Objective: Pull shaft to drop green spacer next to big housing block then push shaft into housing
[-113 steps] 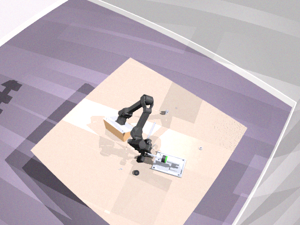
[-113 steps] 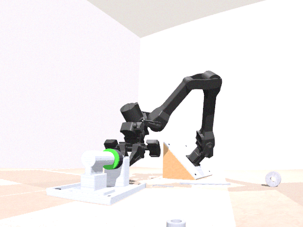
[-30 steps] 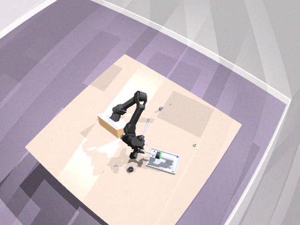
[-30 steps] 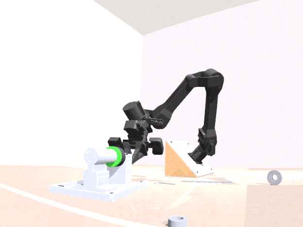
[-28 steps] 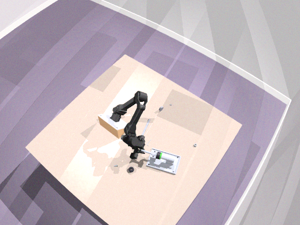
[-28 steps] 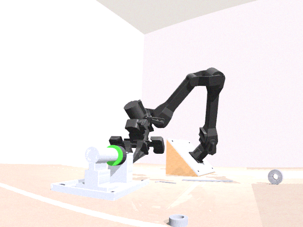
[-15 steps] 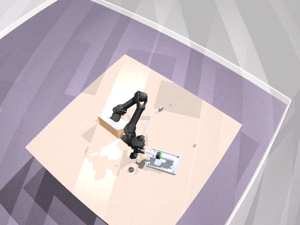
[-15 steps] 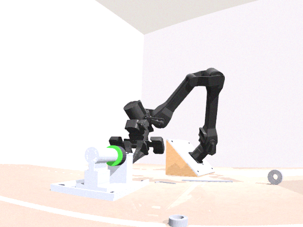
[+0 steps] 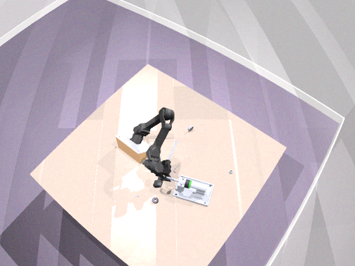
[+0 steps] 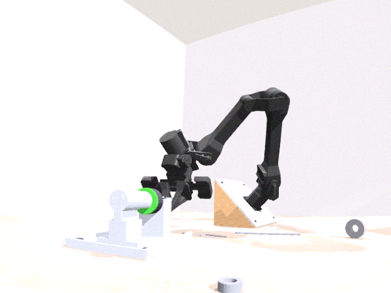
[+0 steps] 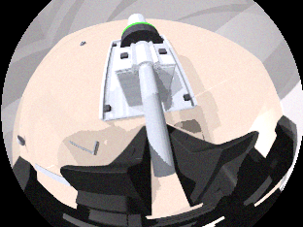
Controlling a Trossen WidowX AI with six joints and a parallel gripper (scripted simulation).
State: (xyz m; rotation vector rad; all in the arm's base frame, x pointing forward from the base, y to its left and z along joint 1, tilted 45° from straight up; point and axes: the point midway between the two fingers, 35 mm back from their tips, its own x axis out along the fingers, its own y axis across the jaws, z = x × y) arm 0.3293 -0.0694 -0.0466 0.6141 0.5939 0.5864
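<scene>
The grey shaft is 50 mm ahead of my gripper tip, 20 mm to the left of it and 20 mm above it. Also, from my gripper tip: green spacer 110 mm ahead, 40 mm to the left, 20 mm above; then dark spacer 90 mm ahead, 30 mm to the left, 20 mm above.
</scene>
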